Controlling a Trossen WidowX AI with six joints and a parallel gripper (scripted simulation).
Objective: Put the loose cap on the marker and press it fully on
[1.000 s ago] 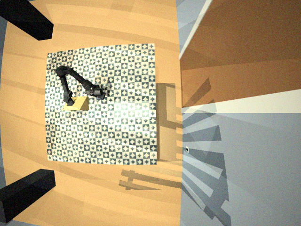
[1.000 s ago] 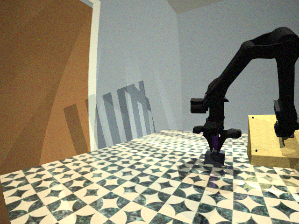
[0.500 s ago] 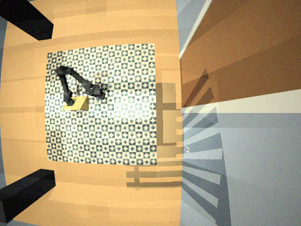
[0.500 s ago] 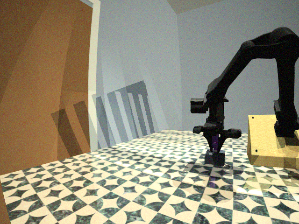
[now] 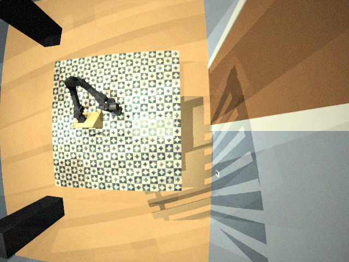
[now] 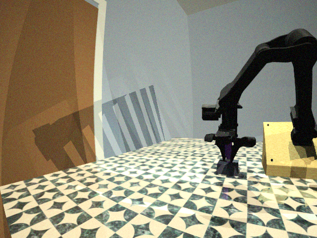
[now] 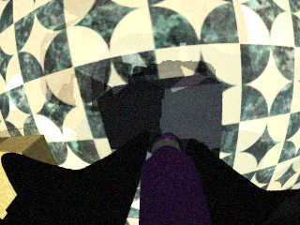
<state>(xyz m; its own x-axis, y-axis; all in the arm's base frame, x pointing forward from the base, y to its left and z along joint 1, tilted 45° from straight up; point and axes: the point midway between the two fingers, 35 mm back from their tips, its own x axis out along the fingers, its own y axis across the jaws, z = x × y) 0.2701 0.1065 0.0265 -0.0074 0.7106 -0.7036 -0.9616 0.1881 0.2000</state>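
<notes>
The grey holder block lies 20 mm below my gripper tip. Round my gripper tip: purple cap (50 mm above, 10 mm to the right).
</notes>
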